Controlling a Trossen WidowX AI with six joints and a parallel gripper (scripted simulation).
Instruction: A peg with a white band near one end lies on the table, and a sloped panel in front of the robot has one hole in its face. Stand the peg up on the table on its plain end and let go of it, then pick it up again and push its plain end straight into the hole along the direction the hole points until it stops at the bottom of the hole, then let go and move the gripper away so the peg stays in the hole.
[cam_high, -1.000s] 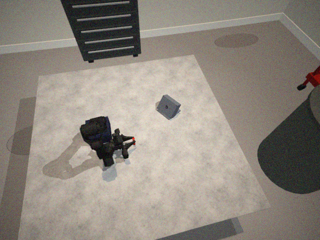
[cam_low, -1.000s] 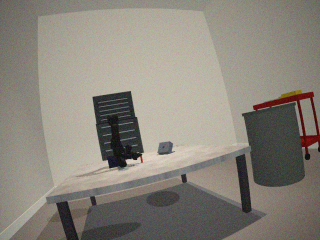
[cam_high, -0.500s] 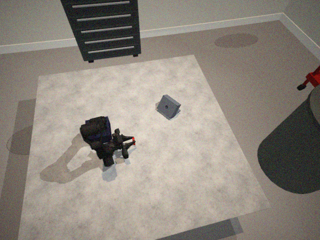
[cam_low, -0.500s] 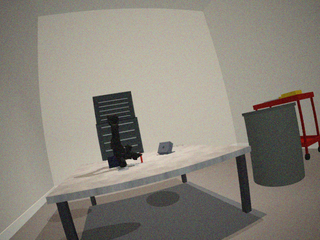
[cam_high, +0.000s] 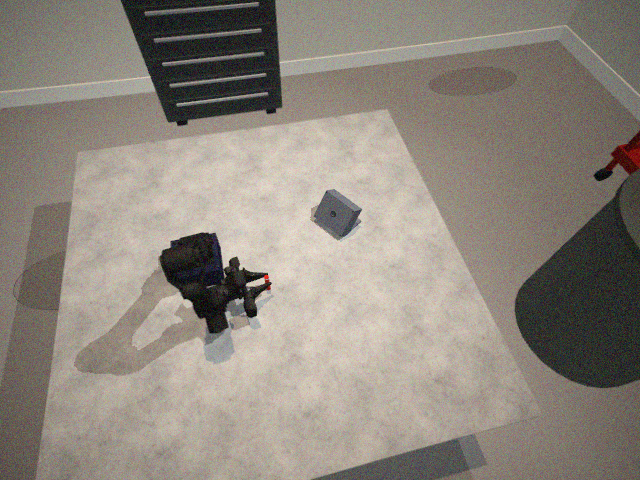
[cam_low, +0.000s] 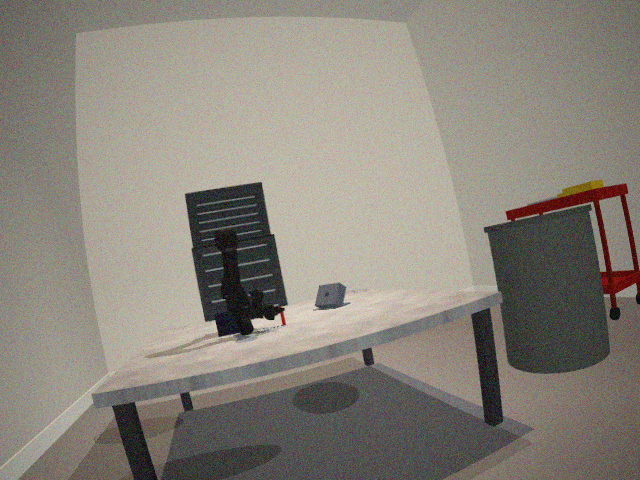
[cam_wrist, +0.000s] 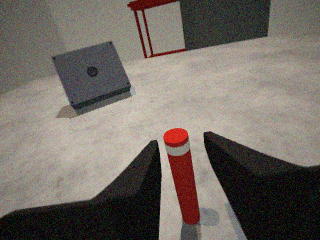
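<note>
My gripper tip is now 10 mm past the red peg and 10 mm above it. Round my gripper tip: grey sloped panel: 280 mm ahead, 200 mm to the left, 10 mm below.
</note>
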